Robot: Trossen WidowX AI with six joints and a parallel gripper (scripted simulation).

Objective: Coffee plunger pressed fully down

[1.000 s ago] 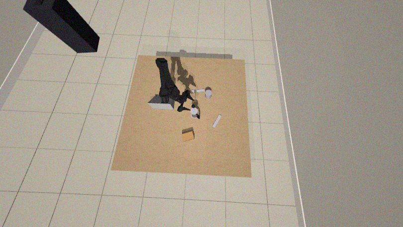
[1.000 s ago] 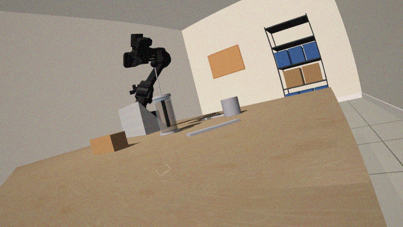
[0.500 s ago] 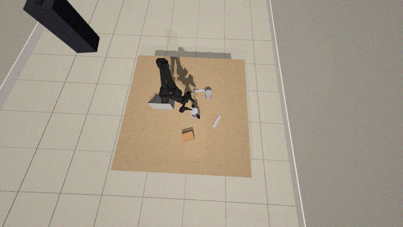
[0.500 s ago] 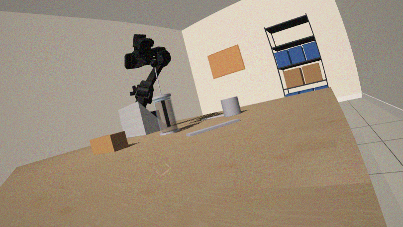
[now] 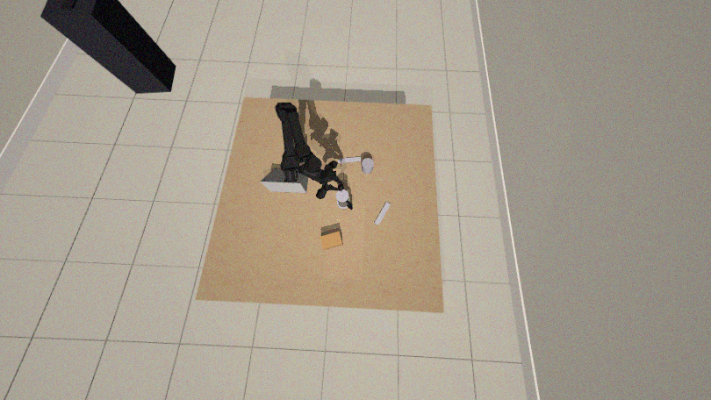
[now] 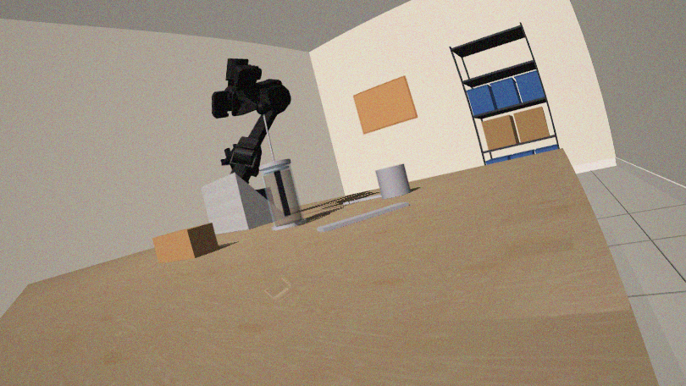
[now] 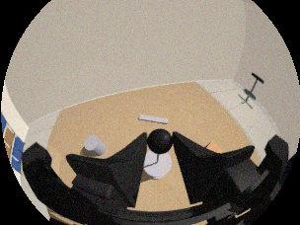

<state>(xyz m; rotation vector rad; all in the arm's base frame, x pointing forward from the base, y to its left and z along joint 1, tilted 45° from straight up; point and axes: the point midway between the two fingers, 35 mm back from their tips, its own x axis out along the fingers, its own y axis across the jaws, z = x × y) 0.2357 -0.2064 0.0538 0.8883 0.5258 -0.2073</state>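
My gripper tip is now 140 mm above the coffee press and 10 mm to the left of it. From my gripper tip the other things lie so: orange box 240 mm below, 220 mm to the right, 90 mm behind.
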